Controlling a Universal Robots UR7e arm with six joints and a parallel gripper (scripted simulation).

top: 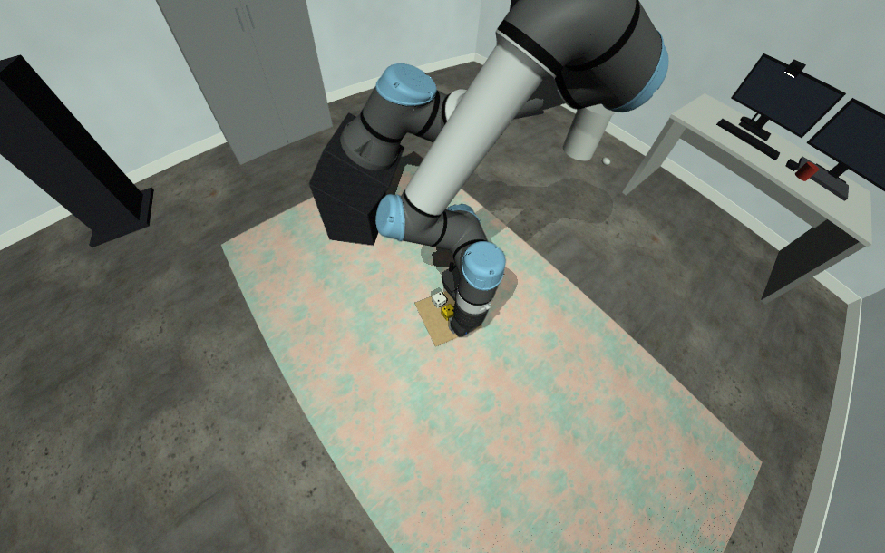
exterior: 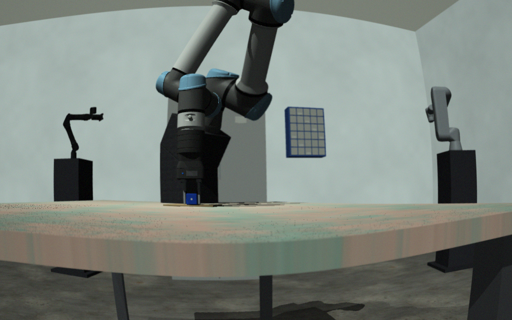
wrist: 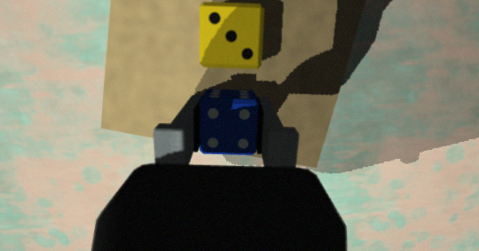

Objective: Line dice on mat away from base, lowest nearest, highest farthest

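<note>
Right now the blue die is right at my hand. The rest, counted from my hand: yellow die: 40 mm behind, 10 mm to the right; then white die: 90 mm behind, 10 mm to the right; then tan mat: 40 mm behind, 20 mm below, 10 mm to the right.
</note>
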